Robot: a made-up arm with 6 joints. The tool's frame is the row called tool.
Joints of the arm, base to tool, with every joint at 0 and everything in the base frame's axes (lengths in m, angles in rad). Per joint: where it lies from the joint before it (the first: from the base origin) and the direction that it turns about. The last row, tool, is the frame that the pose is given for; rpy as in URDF.
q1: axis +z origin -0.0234 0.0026 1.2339
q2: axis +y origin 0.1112 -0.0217 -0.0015
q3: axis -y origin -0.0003 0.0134 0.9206
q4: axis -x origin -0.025 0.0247 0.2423
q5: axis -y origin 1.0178 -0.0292 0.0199
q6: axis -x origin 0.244 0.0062 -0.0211
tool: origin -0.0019 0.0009 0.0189 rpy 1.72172 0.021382 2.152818
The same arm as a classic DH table. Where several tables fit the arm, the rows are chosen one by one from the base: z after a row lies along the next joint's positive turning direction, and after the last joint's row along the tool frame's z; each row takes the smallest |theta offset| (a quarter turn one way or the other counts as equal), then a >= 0, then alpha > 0; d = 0 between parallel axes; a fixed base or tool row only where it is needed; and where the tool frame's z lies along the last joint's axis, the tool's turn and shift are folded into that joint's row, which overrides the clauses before.
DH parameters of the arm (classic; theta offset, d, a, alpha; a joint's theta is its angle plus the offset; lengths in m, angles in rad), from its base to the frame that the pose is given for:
base (fixed): -0.1107 0 -0.0235 0
q1: 0.1107 1.2324 0.1112 -1.5708
q2: 1.5705 0 -0.9206 3.1416
q3: -0.0003 -0.0164 -0.2423 1.5708
q4: 0 -0.9928 -0.0199 -1.5708
q5: 0 0.023 0.0211 1.5708
q6: 0.2711 -0.2483 -0.0185 2.5457
tool (fixed): 1.7753 -0.0075 0 0

